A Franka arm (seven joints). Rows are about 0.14 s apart.
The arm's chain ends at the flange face. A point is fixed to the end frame.
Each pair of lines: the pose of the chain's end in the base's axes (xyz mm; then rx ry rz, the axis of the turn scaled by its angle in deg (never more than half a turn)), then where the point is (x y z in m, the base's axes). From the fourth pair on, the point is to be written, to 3 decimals.
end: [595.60 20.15 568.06 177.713 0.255 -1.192]
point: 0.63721 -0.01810 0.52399
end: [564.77 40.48 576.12 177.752 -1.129 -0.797]
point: 0.60599 0.00161 0.53222
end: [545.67 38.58 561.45 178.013 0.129 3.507]
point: 0.58954 0.00056 0.51942
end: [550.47 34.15 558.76 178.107 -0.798 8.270]
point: 0.596 -0.004 0.519
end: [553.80 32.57 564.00 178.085 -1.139 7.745]
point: 0.599 -0.006 0.524
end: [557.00 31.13 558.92 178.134 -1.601 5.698]
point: 0.601 -0.008 0.518
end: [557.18 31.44 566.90 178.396 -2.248 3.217]
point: 0.600 -0.007 0.524
